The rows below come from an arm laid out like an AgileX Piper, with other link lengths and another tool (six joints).
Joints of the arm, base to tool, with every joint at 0 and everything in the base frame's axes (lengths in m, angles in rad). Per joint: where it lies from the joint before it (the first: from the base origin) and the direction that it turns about. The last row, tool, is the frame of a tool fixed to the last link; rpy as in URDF.
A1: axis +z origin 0 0 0.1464
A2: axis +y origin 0 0 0
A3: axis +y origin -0.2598 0 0.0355
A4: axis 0.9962 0 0.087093 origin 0.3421 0 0.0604
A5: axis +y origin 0 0 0
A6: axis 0.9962 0 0.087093 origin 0.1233 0 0.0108
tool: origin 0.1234 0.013 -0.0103 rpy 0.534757 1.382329 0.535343
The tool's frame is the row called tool.
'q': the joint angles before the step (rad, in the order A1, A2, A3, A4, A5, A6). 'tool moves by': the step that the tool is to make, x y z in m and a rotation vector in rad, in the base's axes. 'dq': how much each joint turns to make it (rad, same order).
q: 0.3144, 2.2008, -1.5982, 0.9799, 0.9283, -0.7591
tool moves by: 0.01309, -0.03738, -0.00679, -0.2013, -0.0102, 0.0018
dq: -0.0068, 0.0016, -0.0828, -0.2890, 0.0288, 0.1891
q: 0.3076, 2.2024, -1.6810, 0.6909, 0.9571, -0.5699
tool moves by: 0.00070, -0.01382, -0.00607, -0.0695, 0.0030, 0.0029
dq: 0.0000, 0.0024, -0.0140, -0.0890, 0.0135, 0.0498
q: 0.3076, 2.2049, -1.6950, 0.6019, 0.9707, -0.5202
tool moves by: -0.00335, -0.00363, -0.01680, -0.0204, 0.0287, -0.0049
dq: 0.0000, 0.0296, -0.0021, -0.0151, 0.0000, 0.0132
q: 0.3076, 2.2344, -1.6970, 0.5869, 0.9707, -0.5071
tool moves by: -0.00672, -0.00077, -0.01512, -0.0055, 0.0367, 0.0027
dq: 0.0000, 0.0291, 0.0000, 0.0040, 0.0091, 0.0000
